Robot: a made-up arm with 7 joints.
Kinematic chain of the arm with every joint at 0, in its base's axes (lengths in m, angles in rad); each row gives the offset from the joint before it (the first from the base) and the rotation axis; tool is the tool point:
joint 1: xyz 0 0 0.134 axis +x
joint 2: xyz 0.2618 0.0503 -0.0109 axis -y
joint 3: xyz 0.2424 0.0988 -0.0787 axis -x
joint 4: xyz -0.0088 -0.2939 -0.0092 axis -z
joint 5: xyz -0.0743 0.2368 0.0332 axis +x
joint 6: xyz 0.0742 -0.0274 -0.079 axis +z
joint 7: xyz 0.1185 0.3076 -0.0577 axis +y
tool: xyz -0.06 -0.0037 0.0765
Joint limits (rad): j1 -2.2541..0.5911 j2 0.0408..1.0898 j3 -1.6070..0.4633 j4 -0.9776..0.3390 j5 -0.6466..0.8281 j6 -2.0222..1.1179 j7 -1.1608..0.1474
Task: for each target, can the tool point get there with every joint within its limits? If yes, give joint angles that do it. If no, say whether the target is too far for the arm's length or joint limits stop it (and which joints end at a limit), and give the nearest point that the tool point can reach.
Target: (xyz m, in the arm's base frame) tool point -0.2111 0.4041 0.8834
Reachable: no: joint limits stop it (at a limit: joint 2, joint 5, joint 7) | nearest point 0.2561 0.2044 0.5131 | short by 0.629 m
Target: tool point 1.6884 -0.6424 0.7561
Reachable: no: too far | nearest point 0.8332 -0.3261 0.3089 | short by 1.016 m
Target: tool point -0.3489 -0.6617 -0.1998
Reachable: no: joint limits stop it (at a limit: joint 2, joint 3, joint 4, joint 6, joint 7) | nearest point 0.0306 -0.4124 -0.0740 | short by 0.471 m
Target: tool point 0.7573 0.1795 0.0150
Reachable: yes | joints -1.5079 0.7113 -0.0276 -0.1712 -0.0942 -1.4136 -0.8429
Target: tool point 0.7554 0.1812 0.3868
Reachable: yes | joints 0.1974 0.5412 -0.8073 0.0790 0.4297 -1.0551 -0.7732
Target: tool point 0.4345 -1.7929 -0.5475
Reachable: no: too far | nearest point 0.3135 -0.5451 -0.0732 | short by 1.340 m
